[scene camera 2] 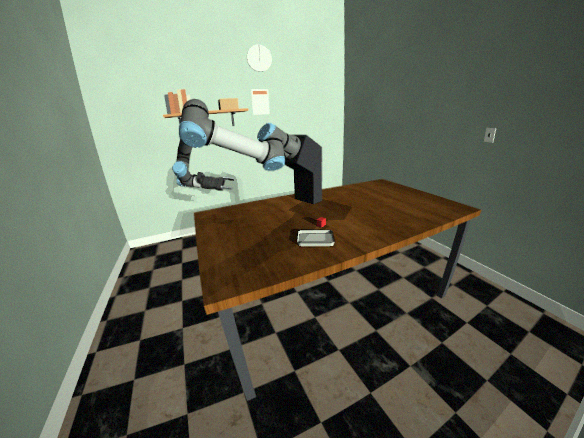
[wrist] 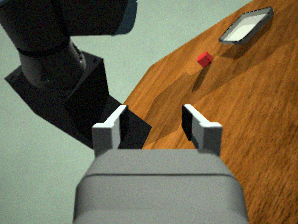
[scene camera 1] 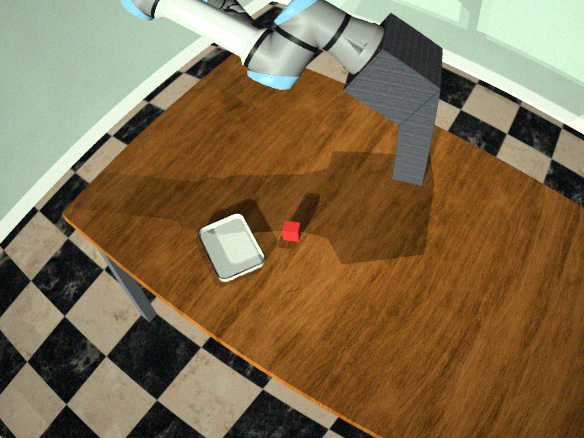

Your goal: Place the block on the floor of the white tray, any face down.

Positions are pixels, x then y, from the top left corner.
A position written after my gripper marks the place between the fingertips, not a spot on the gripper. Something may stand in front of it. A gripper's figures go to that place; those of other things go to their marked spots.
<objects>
My gripper (wrist: 155,116): 16 cm from the lens. A white tray (wrist: 243,24) is 76 cm from the lens.
</objects>
